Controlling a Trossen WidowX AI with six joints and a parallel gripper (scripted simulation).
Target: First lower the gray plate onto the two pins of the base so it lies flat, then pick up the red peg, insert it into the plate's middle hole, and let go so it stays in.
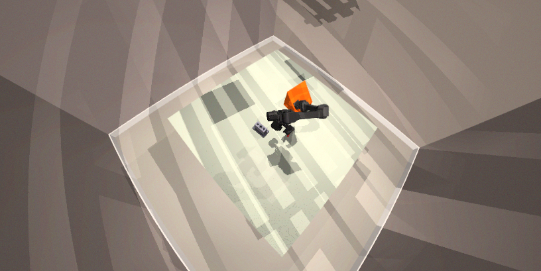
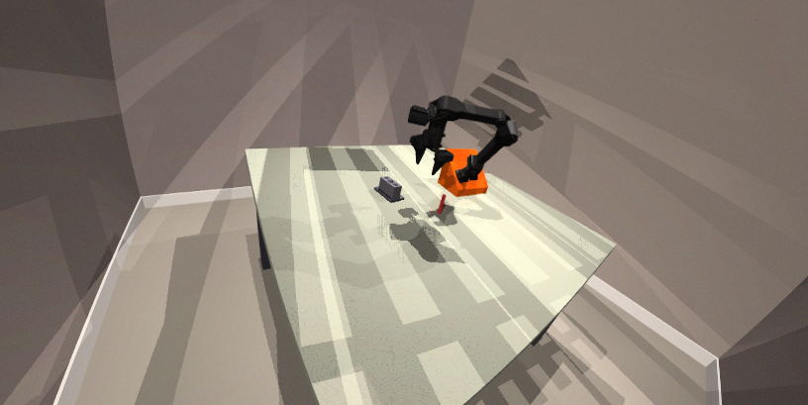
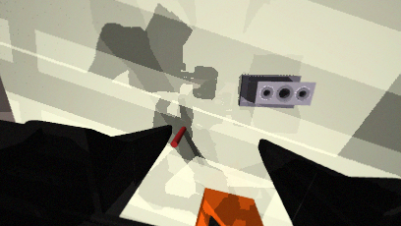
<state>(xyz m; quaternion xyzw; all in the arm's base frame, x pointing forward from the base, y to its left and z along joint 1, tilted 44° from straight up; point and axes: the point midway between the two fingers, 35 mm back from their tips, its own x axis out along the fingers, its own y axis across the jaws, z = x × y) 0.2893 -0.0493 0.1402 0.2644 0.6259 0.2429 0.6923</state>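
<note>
The red peg lies 120 mm below my gripper tip, 70 mm behind it and 60 mm to the left of it. The rest, counted from my gripper tip: gray plate (120 mm to the right, 120 mm below, 50 mm ahead).
</note>
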